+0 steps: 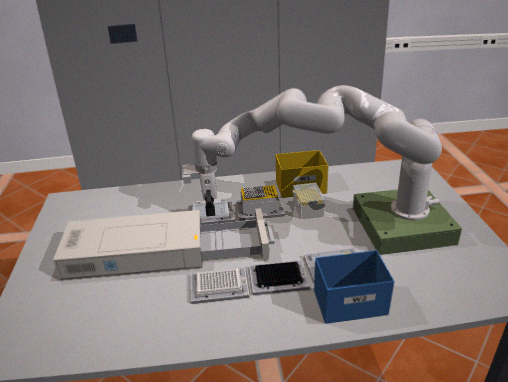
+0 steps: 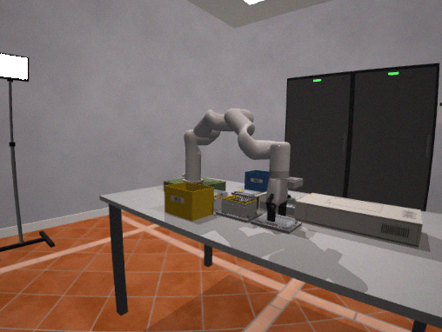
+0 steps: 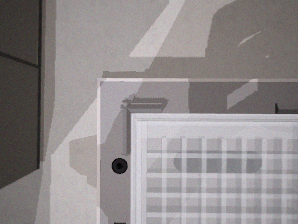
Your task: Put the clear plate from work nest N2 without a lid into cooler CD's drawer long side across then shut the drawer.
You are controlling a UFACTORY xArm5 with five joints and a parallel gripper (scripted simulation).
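Right now the clear plate is 20 mm below my hand. Also, from my hand: beige cooler CD (120 mm ahead, 190 mm to the left); yellow tip box (190 mm behind, 20 mm above); drawer (30 mm behind, 200 mm to the left).
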